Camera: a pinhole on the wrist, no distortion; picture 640 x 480 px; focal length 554.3 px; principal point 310.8 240.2 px. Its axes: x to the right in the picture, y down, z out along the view. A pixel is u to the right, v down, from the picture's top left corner.
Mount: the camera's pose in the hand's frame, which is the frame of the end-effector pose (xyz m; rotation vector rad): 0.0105 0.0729 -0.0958 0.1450 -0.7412 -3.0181
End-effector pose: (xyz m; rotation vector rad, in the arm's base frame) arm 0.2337 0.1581 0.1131 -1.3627 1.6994 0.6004
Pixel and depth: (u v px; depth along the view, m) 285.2 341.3 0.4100
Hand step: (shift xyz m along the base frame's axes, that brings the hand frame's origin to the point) -0.0894 0.3018 -0.1758
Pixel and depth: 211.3 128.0 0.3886
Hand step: -0.2408 0.2434 -0.1925
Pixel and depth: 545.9 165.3 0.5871
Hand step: -0.2514 0.5635 0.0036
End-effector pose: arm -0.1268 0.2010 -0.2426 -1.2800 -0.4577 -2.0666
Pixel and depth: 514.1 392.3 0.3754
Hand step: 0.3299 0.1116 -0.0253
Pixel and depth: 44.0 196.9 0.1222
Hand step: 0.0875 -0.1142 0.0500
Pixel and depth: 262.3 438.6 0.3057
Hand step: 0.2279 0.0469 0.1064
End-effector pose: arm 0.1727 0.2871 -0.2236 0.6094 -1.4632 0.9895
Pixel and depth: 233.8 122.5 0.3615
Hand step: -0.3639 -0.0033 -0.0324
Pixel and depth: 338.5 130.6 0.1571
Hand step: -0.1568 0.0604 -0.0493
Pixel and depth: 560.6 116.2 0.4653
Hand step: -0.4011 -0.0699 -0.3031
